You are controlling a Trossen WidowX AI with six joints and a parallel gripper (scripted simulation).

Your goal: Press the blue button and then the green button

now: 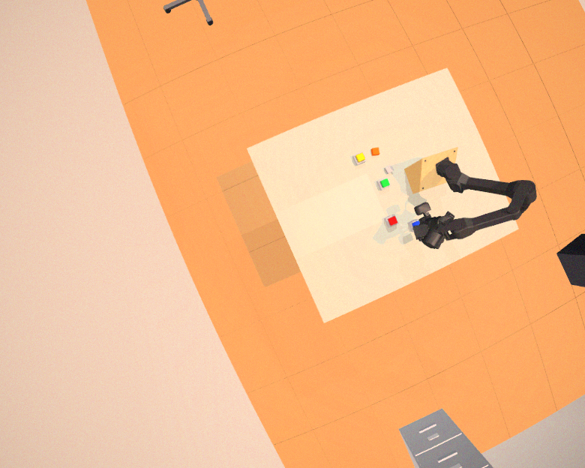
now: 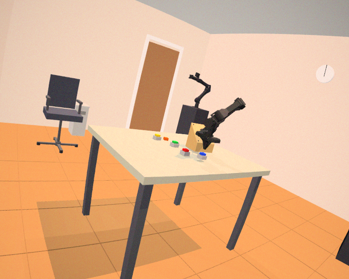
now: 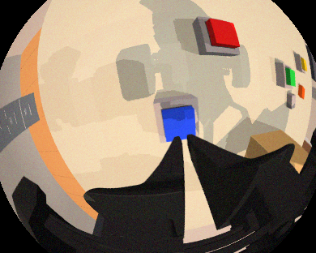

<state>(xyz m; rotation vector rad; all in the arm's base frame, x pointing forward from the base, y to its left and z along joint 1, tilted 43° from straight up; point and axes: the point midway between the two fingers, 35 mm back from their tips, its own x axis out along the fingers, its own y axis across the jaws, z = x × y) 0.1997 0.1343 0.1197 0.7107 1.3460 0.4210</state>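
My gripper tip is now 3 cm above the blue button. From my gripper tip the other things lie so: red button 9 cm ahead, 8 cm to the right, 3 cm below; then orange block 2 cm behind, 40 cm to the right, 6 cm below; then green button 3 cm ahead, 25 cm to the right, 3 cm below.
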